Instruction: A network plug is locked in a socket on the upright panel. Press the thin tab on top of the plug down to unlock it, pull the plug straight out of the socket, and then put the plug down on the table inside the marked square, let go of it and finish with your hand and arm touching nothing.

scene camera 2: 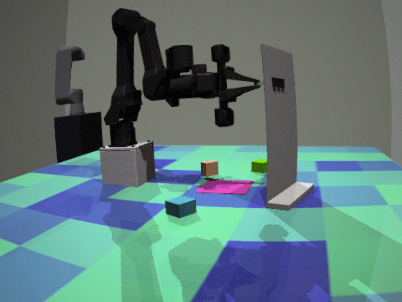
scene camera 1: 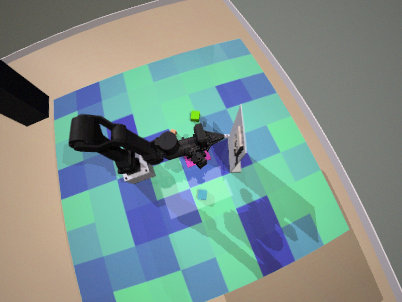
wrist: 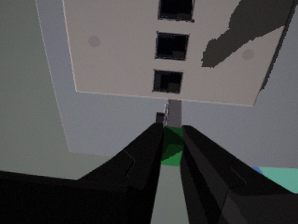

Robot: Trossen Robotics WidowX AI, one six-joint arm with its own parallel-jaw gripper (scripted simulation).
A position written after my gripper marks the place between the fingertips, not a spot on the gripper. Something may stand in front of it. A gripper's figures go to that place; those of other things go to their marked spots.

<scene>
My gripper [wrist: 171, 133]: 10 cm from the lens. A network plug [wrist: 173, 143]: 9 cm from the lens.
</scene>
